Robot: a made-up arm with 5 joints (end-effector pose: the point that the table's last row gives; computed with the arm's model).
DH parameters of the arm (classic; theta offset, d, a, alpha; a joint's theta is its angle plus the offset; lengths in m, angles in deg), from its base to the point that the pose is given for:
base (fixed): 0 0.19 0 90
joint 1: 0 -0.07 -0.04 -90
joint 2: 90 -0.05 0.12 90
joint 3: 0 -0.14 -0.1 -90
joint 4: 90 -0.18 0.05 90
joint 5: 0 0.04 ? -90
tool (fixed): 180 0.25 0 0
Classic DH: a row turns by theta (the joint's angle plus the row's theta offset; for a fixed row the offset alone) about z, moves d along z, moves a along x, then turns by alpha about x.
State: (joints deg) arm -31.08 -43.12 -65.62 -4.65 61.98
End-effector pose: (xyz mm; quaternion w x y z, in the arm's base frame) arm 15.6 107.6 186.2 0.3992 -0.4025 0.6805 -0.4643
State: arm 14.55 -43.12 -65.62 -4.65 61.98
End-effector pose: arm 13.6 107.6 198.4 0.6318 -0.1909 0.4725 -0.5840
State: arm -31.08 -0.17 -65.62 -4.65 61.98
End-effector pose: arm -19.1 135.2 207.0 0.5931 -0.5125 0.5948 -0.1783
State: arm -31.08 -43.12 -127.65 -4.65 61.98
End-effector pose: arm 70.8 164.1 175.3 0.0629 -0.7691 0.4961 -0.3979
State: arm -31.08 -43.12 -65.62 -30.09 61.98
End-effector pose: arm 29.4 89.0 251.3 0.4196 -0.3854 0.5320 -0.6265
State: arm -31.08 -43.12 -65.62 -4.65 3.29
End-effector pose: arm -56.4 334.1 257.7 0.6814 -0.5784 0.3976 -0.2075
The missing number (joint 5, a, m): 0.04
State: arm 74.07 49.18 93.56 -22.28 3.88
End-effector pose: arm 30.4 -42.8 -30.5 0.7896 0.3597 -0.0347 0.4959
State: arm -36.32 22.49 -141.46 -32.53 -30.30
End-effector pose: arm -335.5 42.7 323.0 0.3512 -0.7155 -0.4182 0.4357
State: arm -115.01 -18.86 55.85 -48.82 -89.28
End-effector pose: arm 46.1 533.9 396.6 0.6885 -0.5762 0.2814 -0.3388
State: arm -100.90 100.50 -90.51 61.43 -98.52
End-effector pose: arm 255.7 -214.8 -10.6 0.1155 0.7982 -0.2351 0.5425
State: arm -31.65 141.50 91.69 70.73 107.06
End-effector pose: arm -104.7 -259.2 323.9 0.4569 -0.0535 0.0345 -0.8872
